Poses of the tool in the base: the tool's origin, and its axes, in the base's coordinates. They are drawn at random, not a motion.
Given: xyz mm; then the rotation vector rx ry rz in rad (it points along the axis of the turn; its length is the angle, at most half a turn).
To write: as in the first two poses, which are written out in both.
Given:
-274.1 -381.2 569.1 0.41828 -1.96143 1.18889
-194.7 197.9 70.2 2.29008 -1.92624 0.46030
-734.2 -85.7 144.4 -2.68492 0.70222 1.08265
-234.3 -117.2 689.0 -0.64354 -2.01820 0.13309
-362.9 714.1 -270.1 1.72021 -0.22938 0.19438
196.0 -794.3 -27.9 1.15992 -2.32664 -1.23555
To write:
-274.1 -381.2 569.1 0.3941 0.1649 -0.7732 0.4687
-194.7 197.9 70.2 0.0569 0.7552 -0.6352 0.1518
-734.2 -85.7 144.4 0.0812 -0.8983 0.2349 0.3622
-234.3 -117.2 689.0 0.4878 -0.2647 -0.8301 0.0547
-362.9 714.1 -270.1 0.6424 0.7549 -0.1007 0.0853
196.0 -794.3 -27.9 0.1312 0.3995 -0.8013 -0.4255

